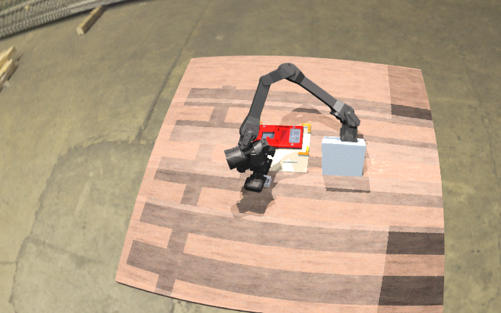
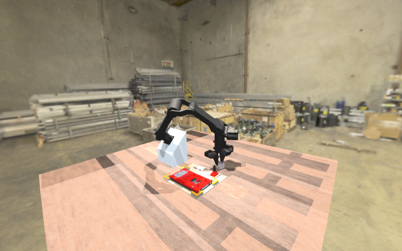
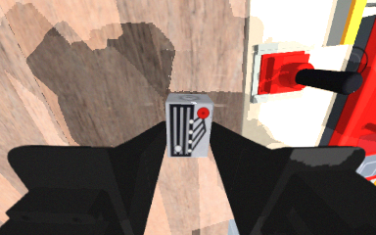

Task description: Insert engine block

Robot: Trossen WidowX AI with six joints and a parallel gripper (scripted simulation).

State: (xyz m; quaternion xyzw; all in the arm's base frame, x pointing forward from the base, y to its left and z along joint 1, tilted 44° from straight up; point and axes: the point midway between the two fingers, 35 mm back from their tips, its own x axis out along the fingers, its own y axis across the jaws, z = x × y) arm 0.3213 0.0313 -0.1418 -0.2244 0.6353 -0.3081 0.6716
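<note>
The beige base plate is 190 mm to the right of my gripper tip, 20 mm behind it and 10 mm below it. Also, from my gripper tip: engine block (10 mm below).
</note>
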